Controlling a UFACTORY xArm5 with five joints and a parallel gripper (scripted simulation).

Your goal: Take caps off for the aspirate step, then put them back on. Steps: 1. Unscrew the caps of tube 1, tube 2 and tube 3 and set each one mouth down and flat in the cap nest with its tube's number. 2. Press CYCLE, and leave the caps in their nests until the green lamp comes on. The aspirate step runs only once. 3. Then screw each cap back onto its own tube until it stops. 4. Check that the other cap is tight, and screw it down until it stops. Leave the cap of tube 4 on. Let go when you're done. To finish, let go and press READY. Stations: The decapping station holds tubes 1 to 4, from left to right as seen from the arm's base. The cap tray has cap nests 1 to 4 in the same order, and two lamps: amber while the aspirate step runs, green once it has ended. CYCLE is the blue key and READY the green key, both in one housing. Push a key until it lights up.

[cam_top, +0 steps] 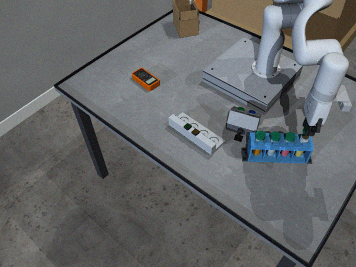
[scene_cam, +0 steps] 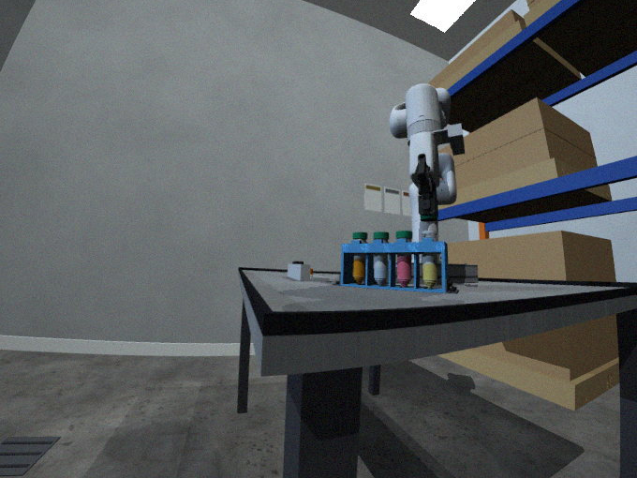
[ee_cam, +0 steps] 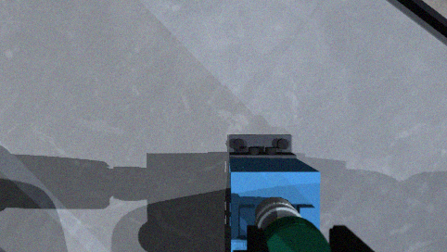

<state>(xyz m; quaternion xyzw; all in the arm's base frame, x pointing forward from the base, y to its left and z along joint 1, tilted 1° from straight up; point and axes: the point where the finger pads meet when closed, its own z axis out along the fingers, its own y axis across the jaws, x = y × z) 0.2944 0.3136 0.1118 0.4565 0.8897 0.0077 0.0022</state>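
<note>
Now: the threaded neck 6 cm ahead of my hand, 9 cm to the right of it and 5 cm below it. From my hand the other things lie so: green key: 2 cm behind, 27 cm to the right, 10 cm below; then blue key: 3 cm behind, 23 cm to the right, 10 cm below; then key housing: 1 cm behind, 25 cm to the right, 12 cm below.
</note>
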